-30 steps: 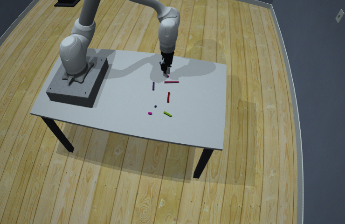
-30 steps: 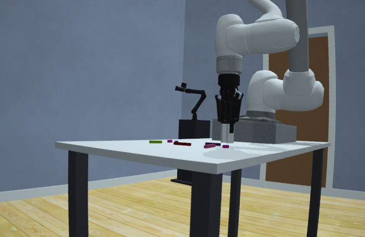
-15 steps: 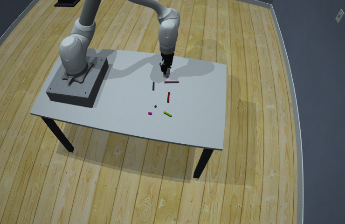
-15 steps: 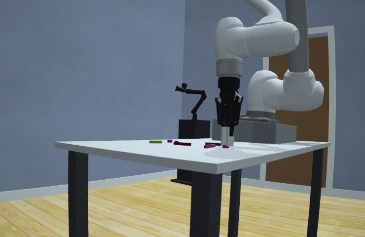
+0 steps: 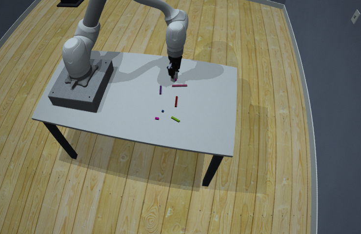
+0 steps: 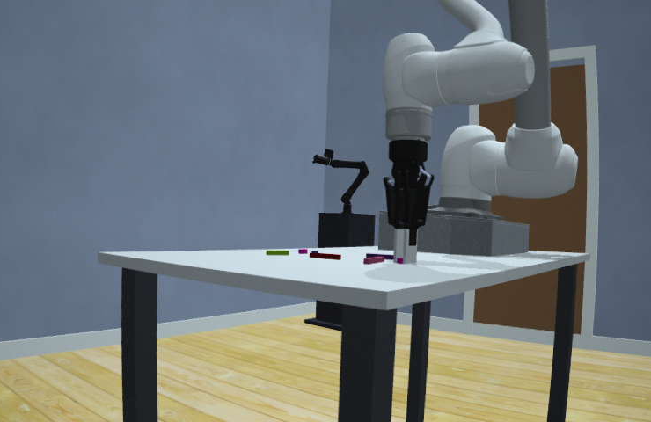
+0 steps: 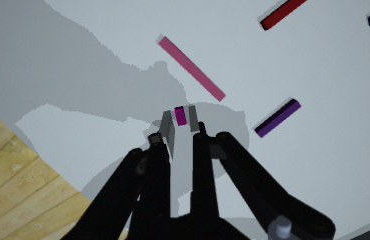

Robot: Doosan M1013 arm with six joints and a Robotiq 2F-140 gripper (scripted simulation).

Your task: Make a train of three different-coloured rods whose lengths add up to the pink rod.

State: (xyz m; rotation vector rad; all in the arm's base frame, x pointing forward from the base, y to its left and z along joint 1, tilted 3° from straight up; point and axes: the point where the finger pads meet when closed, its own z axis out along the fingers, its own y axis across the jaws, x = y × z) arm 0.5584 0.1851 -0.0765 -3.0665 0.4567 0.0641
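Right now my hand is 240 mm to the left of the blue rod and 30 mm above it. Round my hand: red rod (160 mm to the right, 60 mm ahead, 30 mm below); then pink rod (40 mm to the right, 40 mm ahead, 30 mm below); then purple rod (100 mm to the right, 50 mm behind, 30 mm below).
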